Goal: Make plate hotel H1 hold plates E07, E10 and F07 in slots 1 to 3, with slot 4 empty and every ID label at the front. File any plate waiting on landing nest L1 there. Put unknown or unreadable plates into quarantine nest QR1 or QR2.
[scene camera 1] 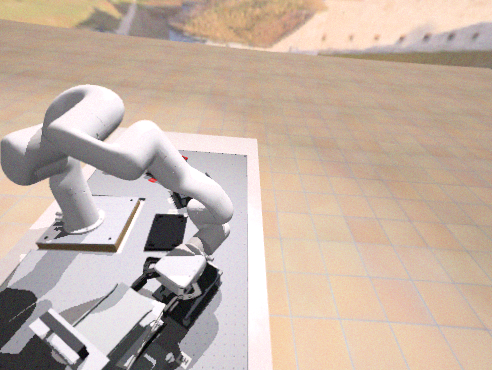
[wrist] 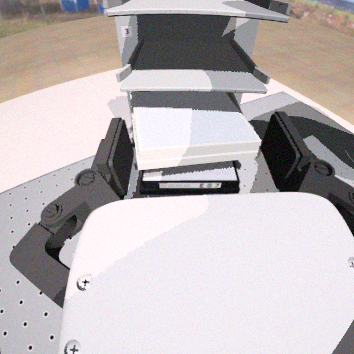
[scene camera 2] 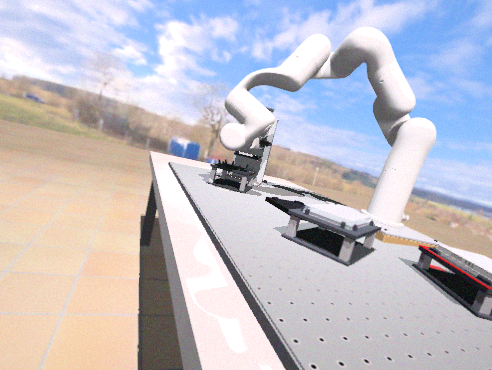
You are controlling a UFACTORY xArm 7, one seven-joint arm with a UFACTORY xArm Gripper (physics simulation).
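Places are measured from the arm's base along level axes (x ahead, y left, z up), in millimetres.
Where they show: gripper, fingertip midpoint: (wrist: 197,131); arm's base, origin of the base link: (scene camera 1: 85,221) (scene camera 2: 380,220).
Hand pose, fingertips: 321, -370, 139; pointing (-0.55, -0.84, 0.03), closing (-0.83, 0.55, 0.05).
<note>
Things, the pixels of their top centre, and the offset from my fingertips, as dx, dy, dz. "*": a spot on its surface instead.
- thick white plate, middle of its top: (wrist: 182,92) (scene camera 1: 131,324) -21, -47, +1
- lower plate with an E07 label, middle of its top: (wrist: 186,134) (scene camera 2: 248,153) -31, -50, -48
- dark nest, middle of its top: (scene camera 2: 339,213) +42, +565, -99
- light plate, middle of its top: (scene camera 2: 340,211) +41, +566, -95
- red-edged nest, middle of its top: (scene camera 2: 487,269) -107, +740, -113
- black pad, surface spot: (scene camera 1: 167,232) * -33, +331, -147
Plate hotel H1 (scene camera 1: 117,312) (scene camera 2: 270,150) (wrist: 165,80) stands at the far end of the table, with its open front facing my gripper. My gripper (scene camera 1: 155,297) (wrist: 197,131) is open and empty. In the wrist view its fingers stand apart on either side of a thick white plate (wrist: 195,132) in the hotel, below the shelf marked 3. No readable label shows on that plate's near side. A lower plate with an E07 label (wrist: 190,185) sits beneath it, label facing me. The compartment above the shelf marked 3 shows no plate. The fingers are hidden in scene camera 2.
A black nest (scene camera 1: 212,285) (scene camera 2: 232,172) stands in front of the hotel, under my wrist. Another dark nest (scene camera 2: 360,231) holds a light plate (scene camera 2: 335,214). A red-edged nest (scene camera 2: 452,267) also bears a plate. A black pad (scene camera 1: 167,232) lies near the arm base.
</note>
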